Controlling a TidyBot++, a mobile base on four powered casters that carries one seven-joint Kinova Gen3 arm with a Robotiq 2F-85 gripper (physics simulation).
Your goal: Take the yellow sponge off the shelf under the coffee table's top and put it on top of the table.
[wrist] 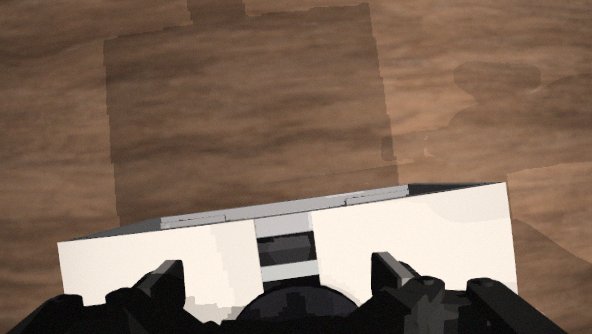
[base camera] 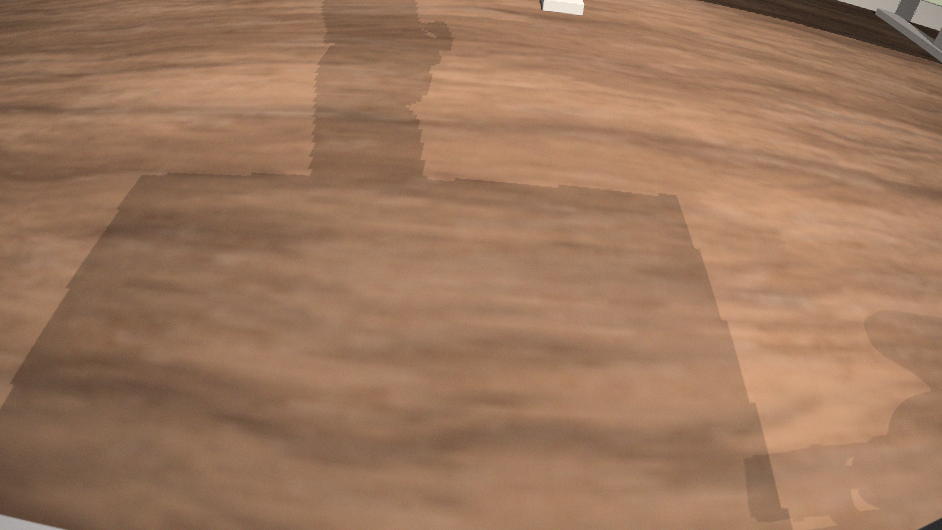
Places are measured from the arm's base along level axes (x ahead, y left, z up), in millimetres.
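Pixels of known places: gripper, fingertip midpoint: (wrist: pixel 278 277).
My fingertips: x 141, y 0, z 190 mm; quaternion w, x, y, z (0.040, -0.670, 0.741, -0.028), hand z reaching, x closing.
Note:
Behind a point stands the place of what it marks.
The yellow sponge and the coffee table do not show in the base camera view or the wrist view. My gripper (wrist: pixel 278 277) {z 190, x 141, y 0 mm} is open and empty at the bottom of the wrist view, its two black fingers wide apart. It hangs above the white top of my own mobile base (wrist: pixel 415 235) {z -14, x 110, y -137 mm}.
Brown wooden floor (base camera: pixel 790 131) {z -396, x 762, y -509 mm} (wrist: pixel 280 100) {z -396, x 362, y -18 mm} with shadows of the robot lies ahead of the base. A small white block-like object (base camera: pixel 562 6) {z -382, x 1140, y -190 mm} stands at the top edge of the base camera view. Part of a grey frame (base camera: pixel 912 34) {z -379, x 1546, y -1421 mm} and a dark strip (base camera: pixel 810 23) show at the top right.

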